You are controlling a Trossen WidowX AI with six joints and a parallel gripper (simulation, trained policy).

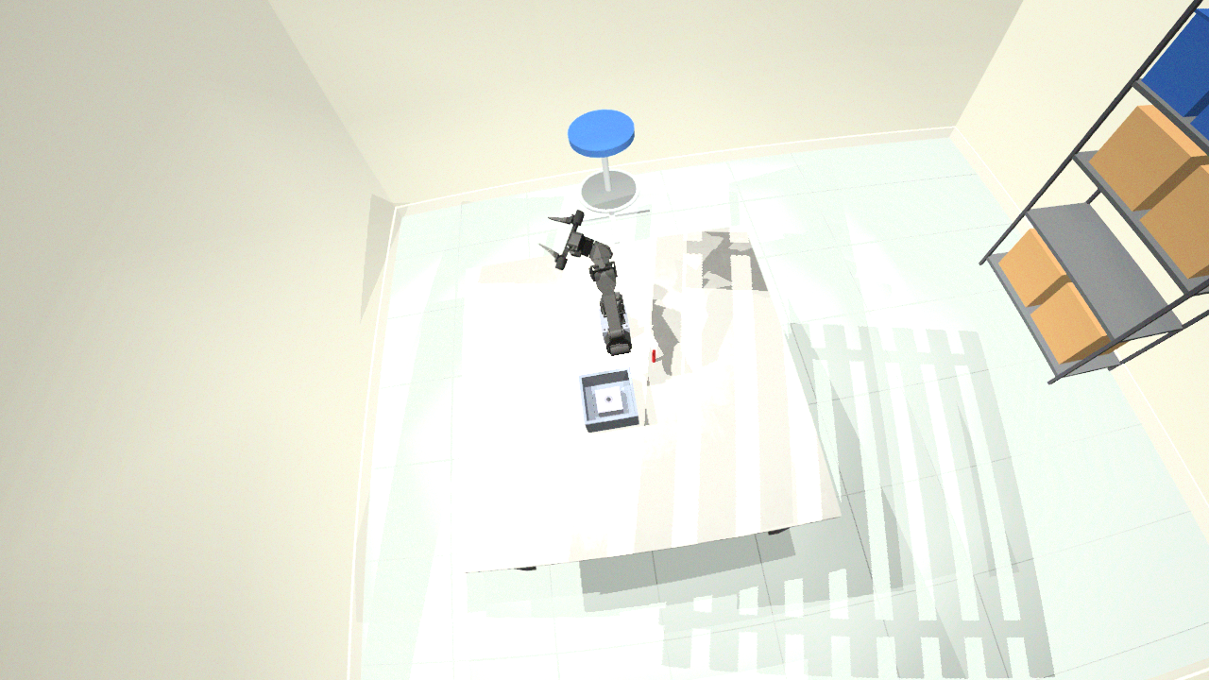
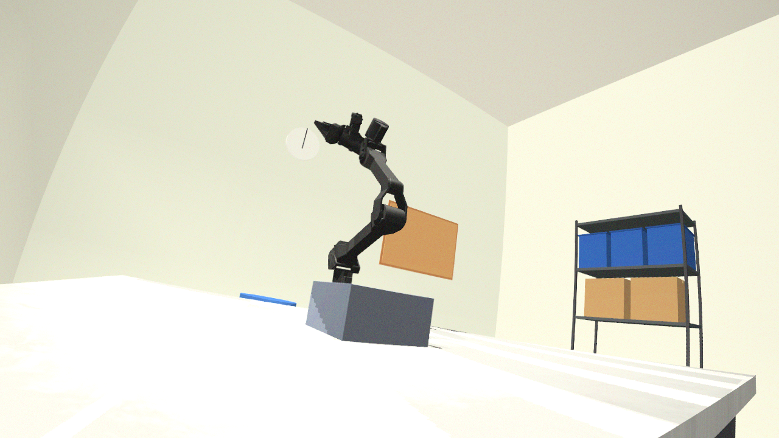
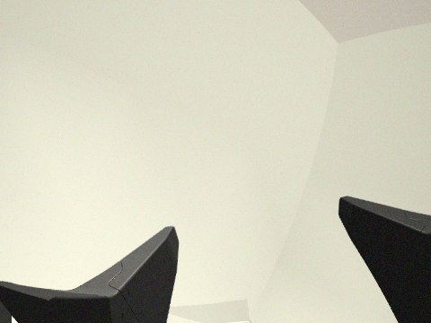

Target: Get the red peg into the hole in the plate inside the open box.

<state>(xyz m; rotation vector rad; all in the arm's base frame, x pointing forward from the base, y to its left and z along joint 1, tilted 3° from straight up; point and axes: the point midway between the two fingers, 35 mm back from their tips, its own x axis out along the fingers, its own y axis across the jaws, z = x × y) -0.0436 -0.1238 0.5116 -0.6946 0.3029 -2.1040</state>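
Now: gripper tip 22 cm short of the red peg, 27 cm to the right of it and 57 cm above it. The rest, counted from my gripper tip: grey box: 35 cm ahead, 7 cm to the left, 58 cm below.
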